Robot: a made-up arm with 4 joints. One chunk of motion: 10 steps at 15 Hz.
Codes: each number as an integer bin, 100 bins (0 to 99) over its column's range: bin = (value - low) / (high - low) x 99, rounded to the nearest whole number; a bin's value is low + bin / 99 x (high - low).
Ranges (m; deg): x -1.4..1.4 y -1.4..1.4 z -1.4..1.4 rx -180..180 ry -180..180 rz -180..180
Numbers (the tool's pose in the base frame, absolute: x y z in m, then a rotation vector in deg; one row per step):
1: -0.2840 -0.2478 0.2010 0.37 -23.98 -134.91
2: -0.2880 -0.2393 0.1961 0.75 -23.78 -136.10
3: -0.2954 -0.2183 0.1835 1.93 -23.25 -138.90
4: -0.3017 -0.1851 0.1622 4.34 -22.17 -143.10
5: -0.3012 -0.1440 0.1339 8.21 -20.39 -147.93
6: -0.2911 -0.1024 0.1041 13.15 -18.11 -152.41
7: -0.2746 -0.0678 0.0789 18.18 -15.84 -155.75
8: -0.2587 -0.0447 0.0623 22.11 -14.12 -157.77
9: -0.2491 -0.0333 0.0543 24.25 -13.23 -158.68
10: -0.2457 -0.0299 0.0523 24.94 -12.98 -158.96
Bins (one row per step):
1: 39 41 57 50 43 12
2: 39 41 56 50 43 12
3: 39 42 56 50 43 11
4: 39 43 55 51 43 10
5: 39 44 54 52 44 9
6: 39 46 53 53 45 8
7: 40 47 52 54 45 7
8: 40 48 52 56 46 6
9: 41 48 51 56 46 6
10: 41 48 51 56 46 6

